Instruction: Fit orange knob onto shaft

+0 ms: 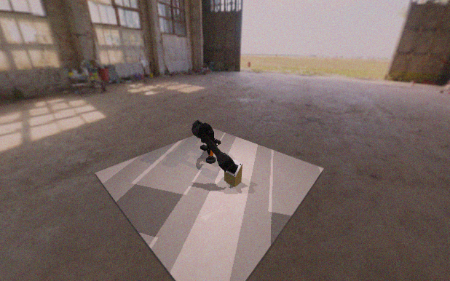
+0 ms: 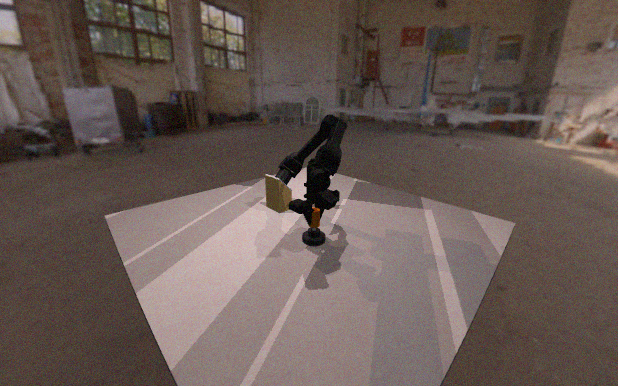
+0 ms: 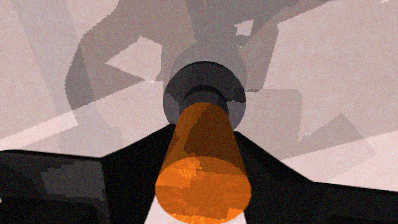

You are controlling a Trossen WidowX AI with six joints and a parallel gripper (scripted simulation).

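Right now my gripper tip is 30 mm below the orange knob. Also, from my gripper tip: dark round pedestal 40 mm below.
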